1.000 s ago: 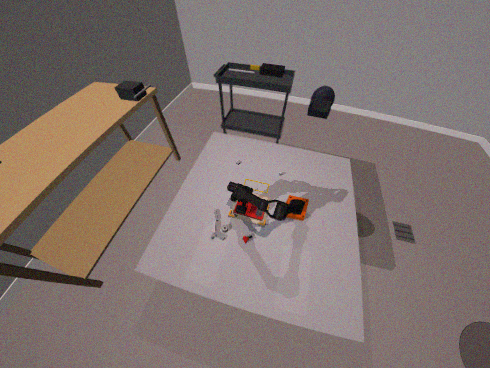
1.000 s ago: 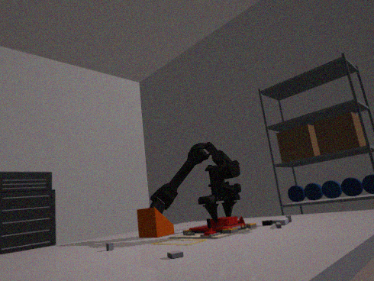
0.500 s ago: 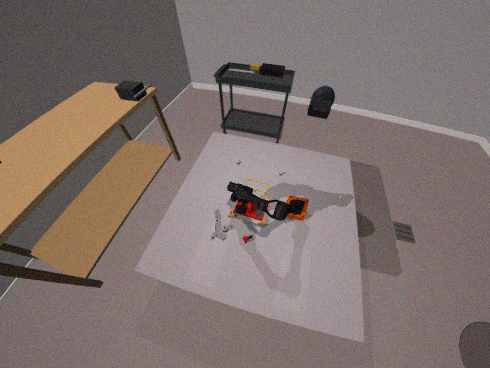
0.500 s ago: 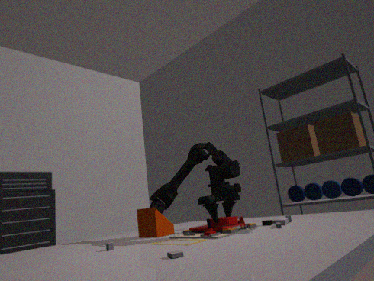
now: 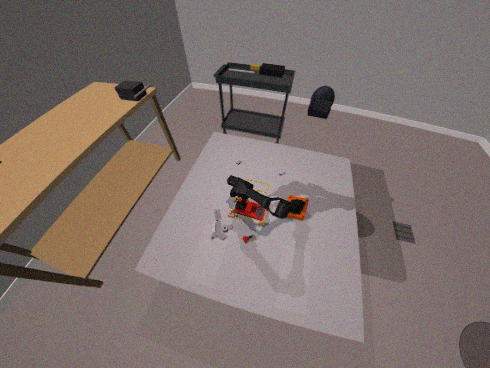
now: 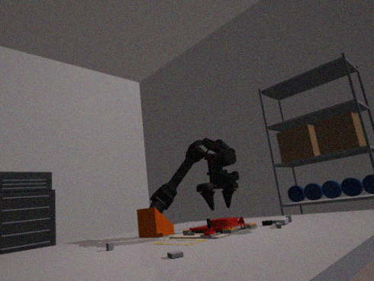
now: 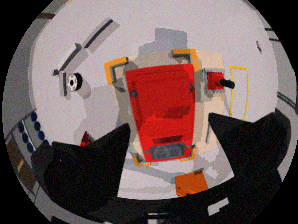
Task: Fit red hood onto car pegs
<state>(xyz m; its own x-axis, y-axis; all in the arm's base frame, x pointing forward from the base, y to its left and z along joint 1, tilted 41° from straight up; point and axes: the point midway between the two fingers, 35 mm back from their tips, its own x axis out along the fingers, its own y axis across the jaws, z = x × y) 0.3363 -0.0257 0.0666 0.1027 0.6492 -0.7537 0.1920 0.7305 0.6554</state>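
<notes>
The red hood lies 5 cm below my gripper tip.
</notes>
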